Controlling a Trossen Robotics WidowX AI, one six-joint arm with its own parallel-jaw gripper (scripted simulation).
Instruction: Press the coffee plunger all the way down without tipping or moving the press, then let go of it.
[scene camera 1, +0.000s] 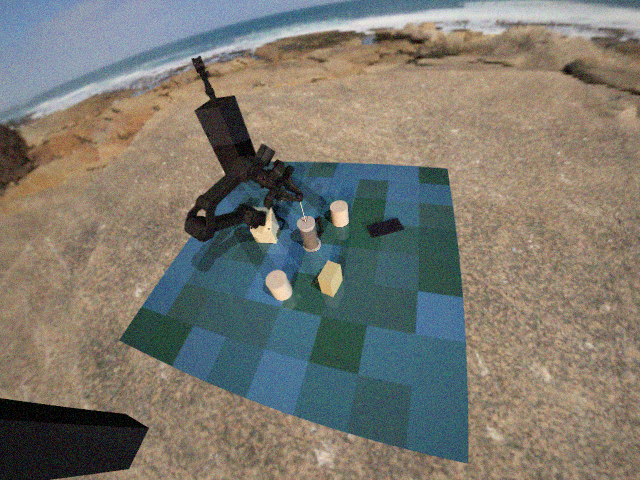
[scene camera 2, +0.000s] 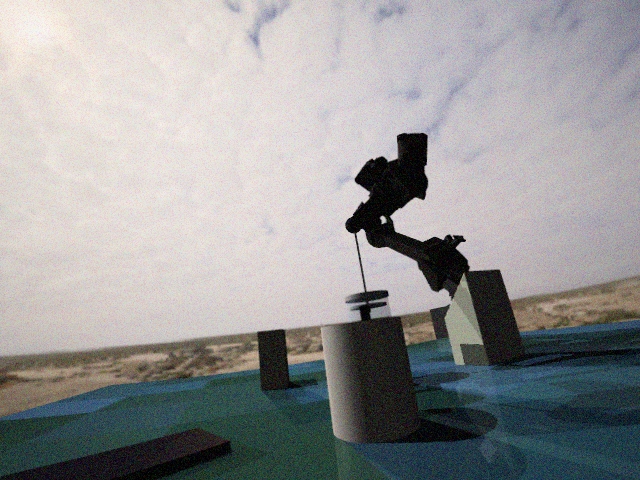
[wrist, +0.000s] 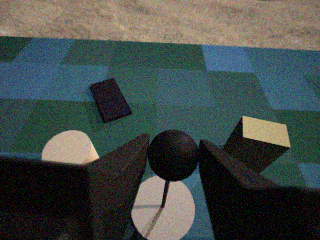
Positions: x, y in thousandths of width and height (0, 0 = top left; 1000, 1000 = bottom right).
Labels:
My gripper shows in scene camera 1 (470, 411), in scene camera 2 (546, 468) and in the wrist view (542, 598).

